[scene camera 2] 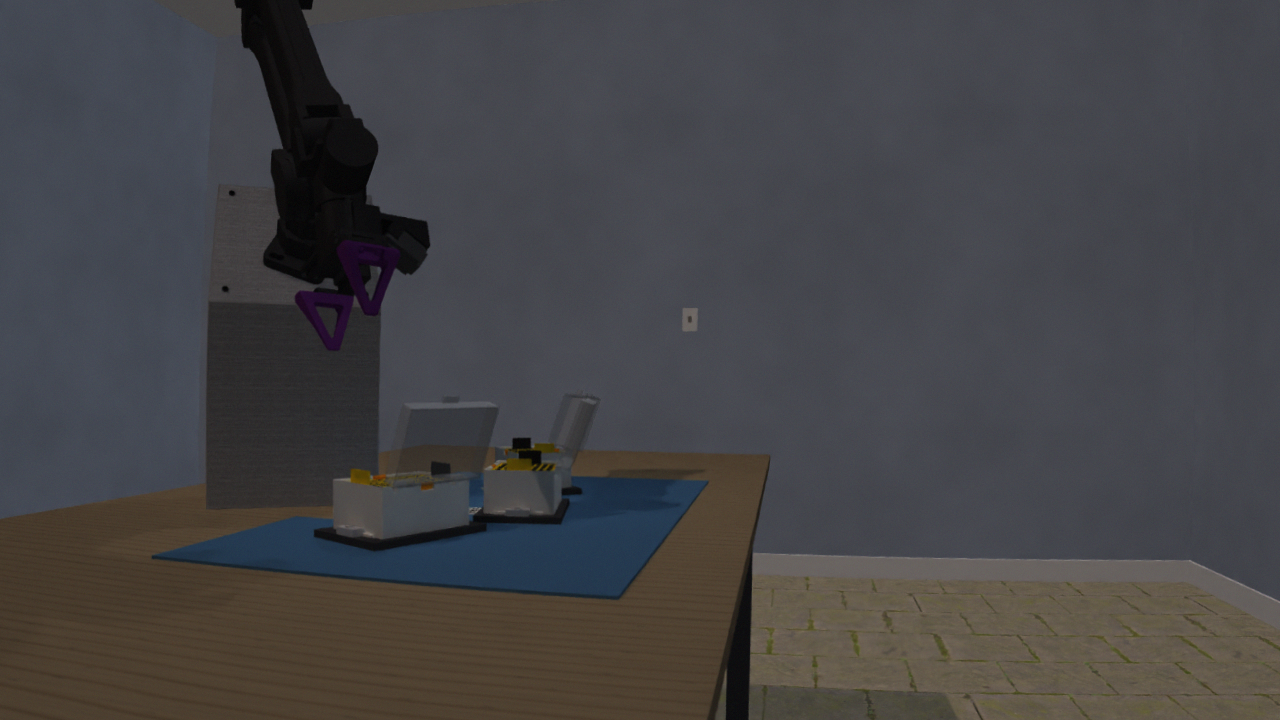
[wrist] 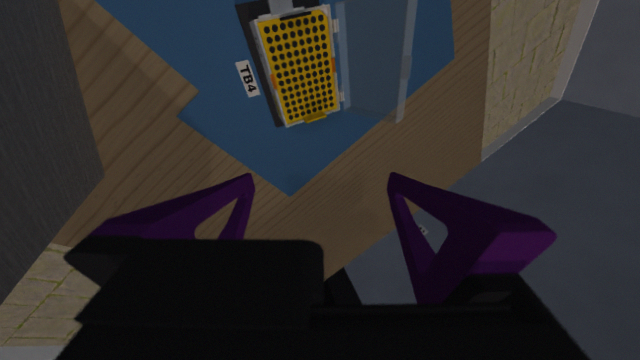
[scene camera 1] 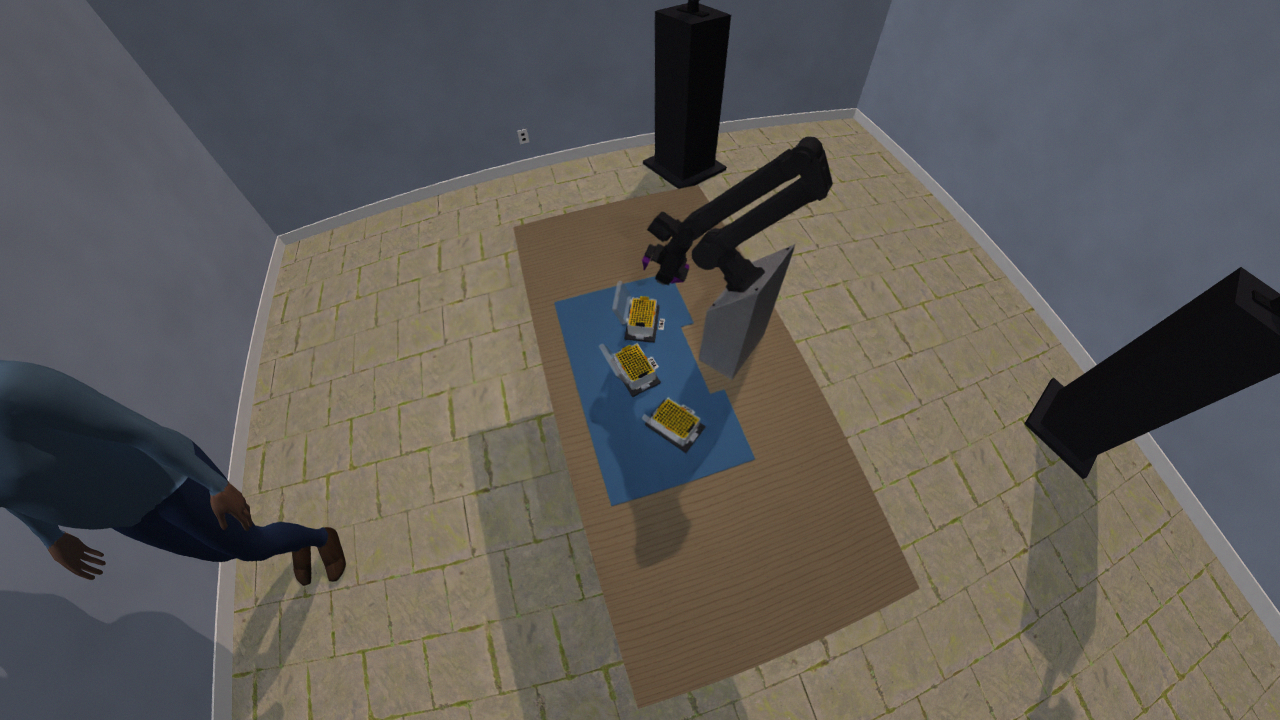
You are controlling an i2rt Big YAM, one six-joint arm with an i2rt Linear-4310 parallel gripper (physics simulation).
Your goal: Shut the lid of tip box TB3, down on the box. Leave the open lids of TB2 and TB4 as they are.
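Note:
Tip box TB4, read from its label, has its clear lid open. A middle box has a raised lid. A third box stands beyond it; its lid is hard to make out. Their labels are too small to read, so I cannot tell which is TB3 and which TB2. In scene camera 2 a tilted lid rises by these two. My gripper is open and empty, high near TB4's end of the mat.
The boxes stand on a blue mat on the wooden table. The arm's grey mount stands beside the mat. A person is on the opposite side, off the table.

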